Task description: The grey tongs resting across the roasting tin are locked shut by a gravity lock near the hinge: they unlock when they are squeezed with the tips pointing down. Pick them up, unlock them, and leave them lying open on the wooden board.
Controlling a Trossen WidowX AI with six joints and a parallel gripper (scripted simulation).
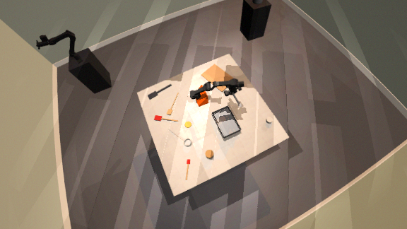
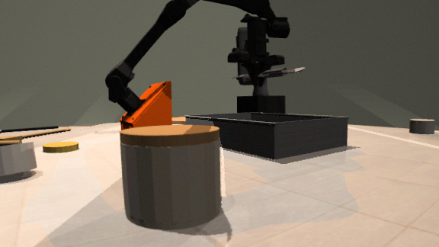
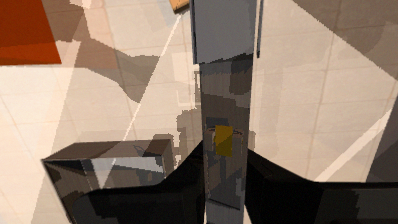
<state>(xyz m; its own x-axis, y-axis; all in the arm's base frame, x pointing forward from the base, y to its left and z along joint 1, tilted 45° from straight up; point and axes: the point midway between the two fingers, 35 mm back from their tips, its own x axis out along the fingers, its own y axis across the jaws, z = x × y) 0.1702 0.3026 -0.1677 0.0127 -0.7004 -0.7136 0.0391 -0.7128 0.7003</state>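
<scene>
Right now my gripper tip is 2 cm past the yellow lock piece and 4 cm below it. The rest, counted from my gripper tip: wooden board (36 cm behind, 1 cm to the right, 12 cm below); roasting tin (22 cm ahead, 17 cm to the right, 10 cm below); yellow disc (8 cm ahead, 56 cm to the right, 12 cm below).
</scene>
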